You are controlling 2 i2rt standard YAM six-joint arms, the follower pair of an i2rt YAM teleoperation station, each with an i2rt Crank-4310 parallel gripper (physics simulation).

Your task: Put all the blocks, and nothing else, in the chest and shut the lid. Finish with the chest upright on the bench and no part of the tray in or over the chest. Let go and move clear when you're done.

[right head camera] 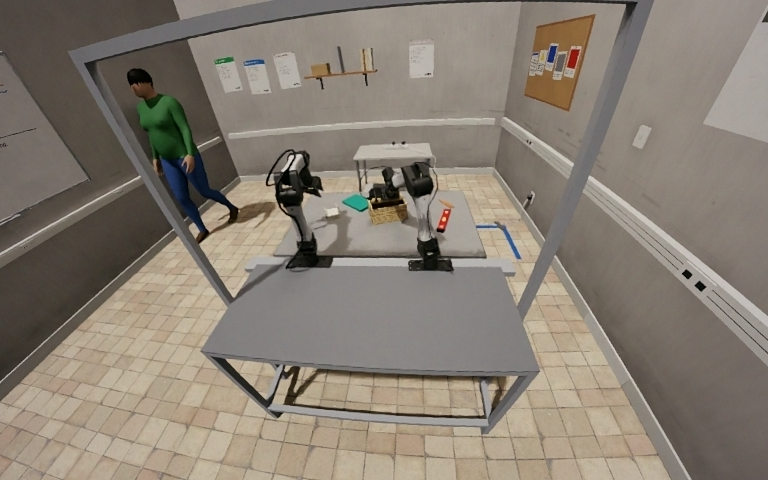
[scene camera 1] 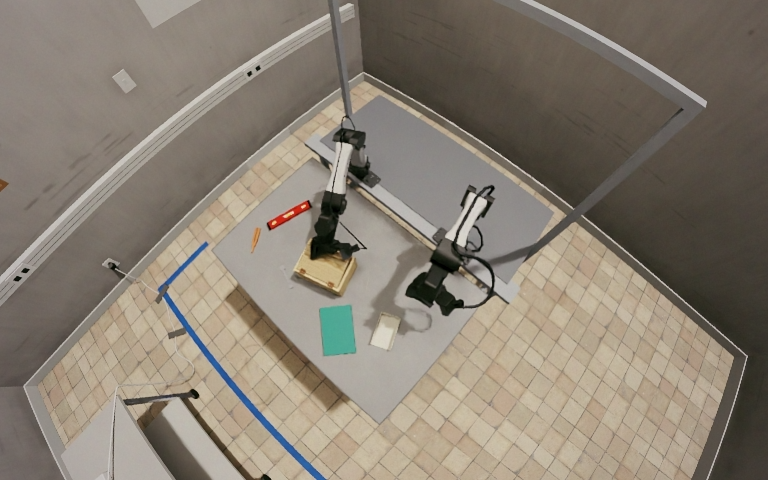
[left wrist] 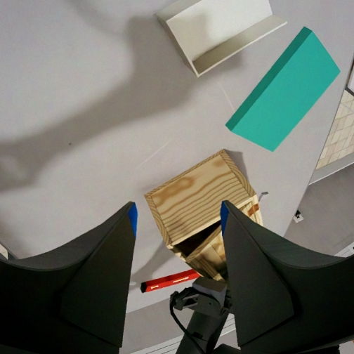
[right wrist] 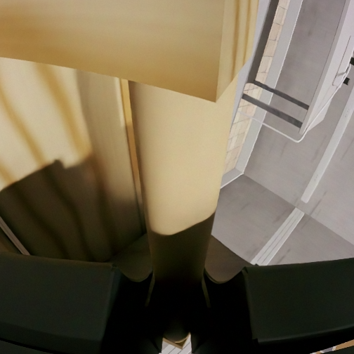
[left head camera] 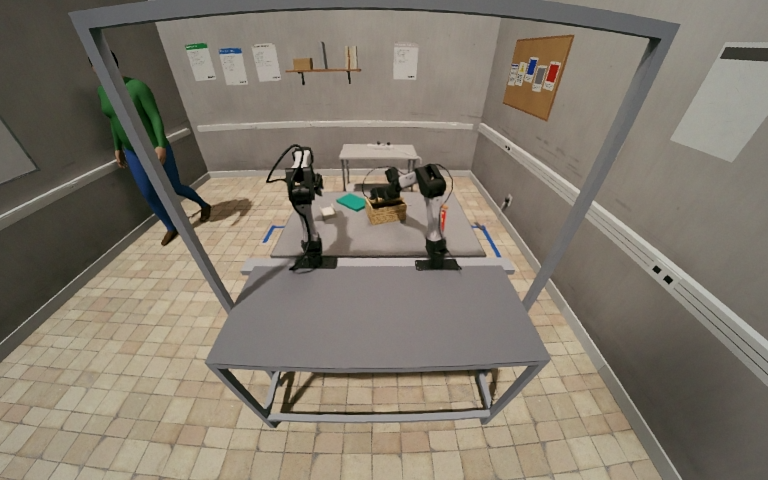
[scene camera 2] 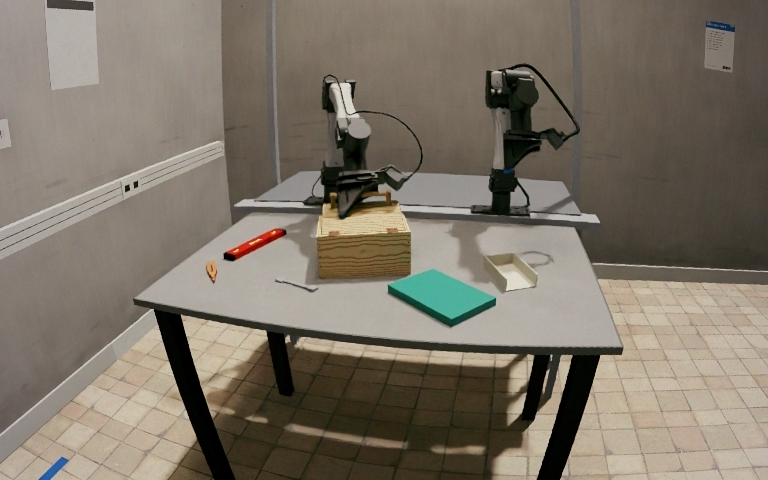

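The wooden chest stands upright on the bench. Its lid is partly open; a dark gap shows under it in the left wrist view. My right gripper is shut on the lid's handle, a round bar. My left gripper is open and empty, raised above the bench. The cream tray lies apart from the chest, with no blocks showing in it. The chest's inside is too dark to make out blocks.
A teal slab lies between chest and tray. A red level, orange pliers and a small wrench lie on the chest's other side. A person stands at the left.
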